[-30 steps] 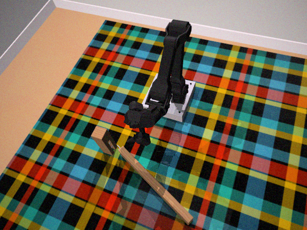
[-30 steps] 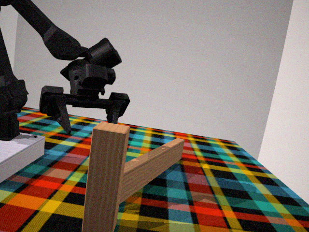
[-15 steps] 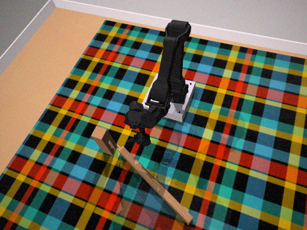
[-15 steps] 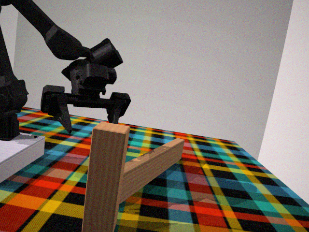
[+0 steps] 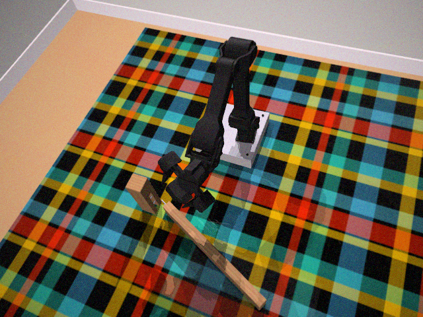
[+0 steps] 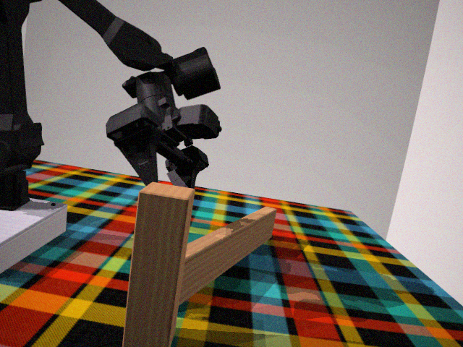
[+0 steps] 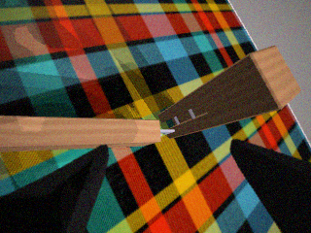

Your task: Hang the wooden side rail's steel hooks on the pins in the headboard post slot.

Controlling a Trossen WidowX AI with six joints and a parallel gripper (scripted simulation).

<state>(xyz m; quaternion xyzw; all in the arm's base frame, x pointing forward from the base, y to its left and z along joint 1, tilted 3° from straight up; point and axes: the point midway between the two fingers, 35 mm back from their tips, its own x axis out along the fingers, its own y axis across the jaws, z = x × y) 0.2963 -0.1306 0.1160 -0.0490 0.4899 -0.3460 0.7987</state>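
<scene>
Right now my gripper tip is 10 cm to the left of the wooden headboard post and 5 cm above it.
</scene>
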